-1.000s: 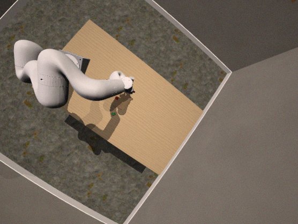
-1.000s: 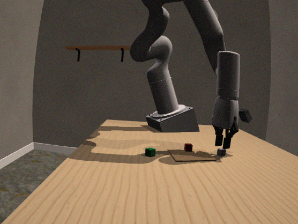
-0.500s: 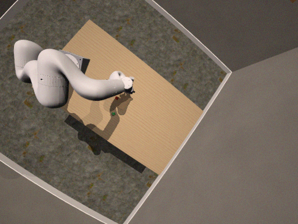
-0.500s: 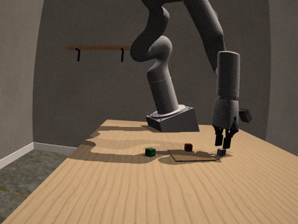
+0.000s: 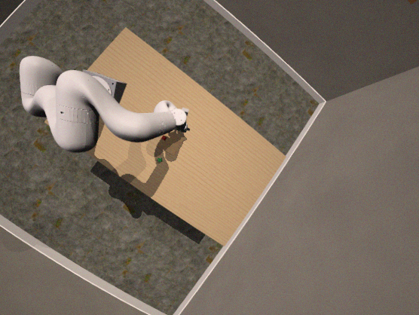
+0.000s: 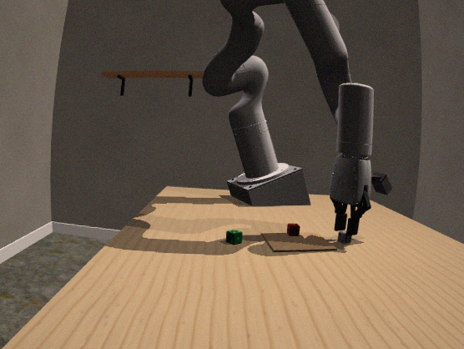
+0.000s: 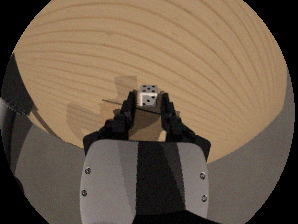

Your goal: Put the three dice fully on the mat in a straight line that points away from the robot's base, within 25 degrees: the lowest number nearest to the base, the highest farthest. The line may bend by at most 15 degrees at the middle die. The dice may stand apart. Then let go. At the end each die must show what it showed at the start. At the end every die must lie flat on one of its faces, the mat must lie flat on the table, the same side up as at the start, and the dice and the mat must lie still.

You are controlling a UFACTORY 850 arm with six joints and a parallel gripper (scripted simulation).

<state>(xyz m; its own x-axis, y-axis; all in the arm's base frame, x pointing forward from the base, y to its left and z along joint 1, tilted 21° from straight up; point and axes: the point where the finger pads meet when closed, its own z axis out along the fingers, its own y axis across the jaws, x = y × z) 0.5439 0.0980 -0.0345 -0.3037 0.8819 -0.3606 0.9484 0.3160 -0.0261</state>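
Now: hand 30 mm above the white die. The rest, counted from my hand: red die 110 mm to the right, 60 mm behind, 30 mm below; green die 260 mm to the right, 30 mm below; tan mat 110 mm to the right, 40 mm below, 10 mm behind.
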